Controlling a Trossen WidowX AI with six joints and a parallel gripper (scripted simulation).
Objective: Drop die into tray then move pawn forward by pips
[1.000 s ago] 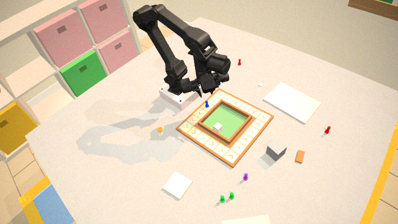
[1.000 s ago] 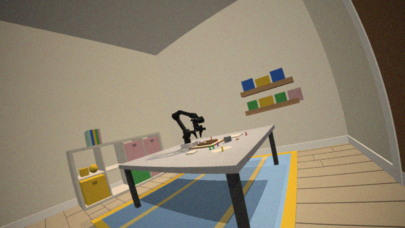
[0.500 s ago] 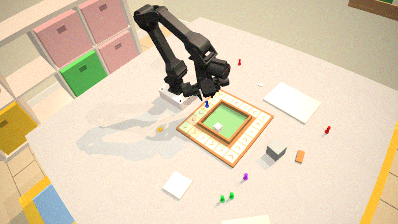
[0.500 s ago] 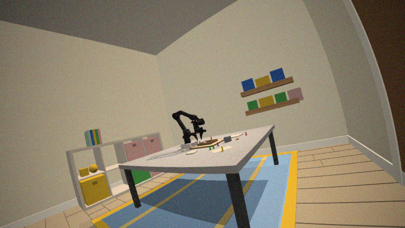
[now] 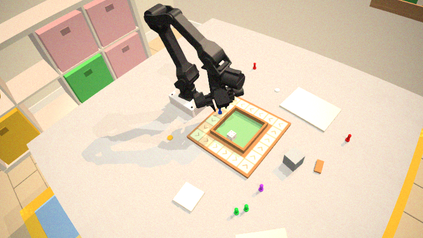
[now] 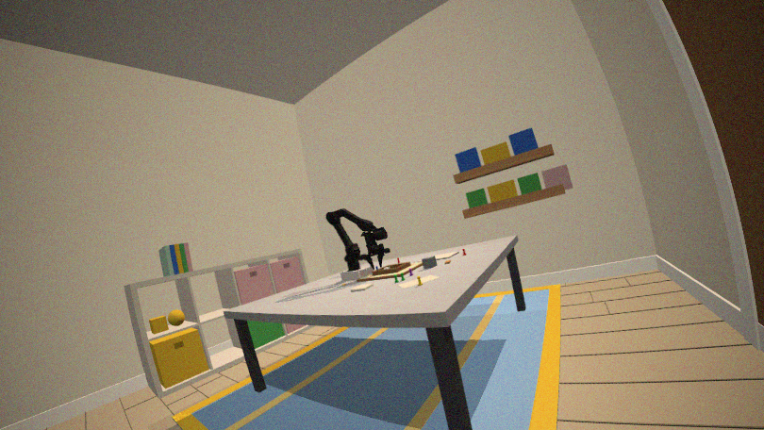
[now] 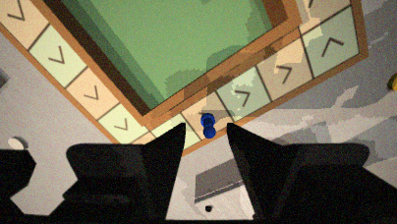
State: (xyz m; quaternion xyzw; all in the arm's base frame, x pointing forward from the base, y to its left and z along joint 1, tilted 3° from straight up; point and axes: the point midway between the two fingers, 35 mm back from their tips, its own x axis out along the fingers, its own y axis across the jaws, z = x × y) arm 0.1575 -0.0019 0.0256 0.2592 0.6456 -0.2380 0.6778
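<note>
Right now the blue pawn is right at my gripper tip. From my gripper tip the other things lie so: green dice tray (110 mm ahead, 40 mm to the right, 20 mm below); yellow disc (200 mm to the right, 110 mm behind, 30 mm below); white die (100 mm ahead, 90 mm to the right, 10 mm below).
</note>
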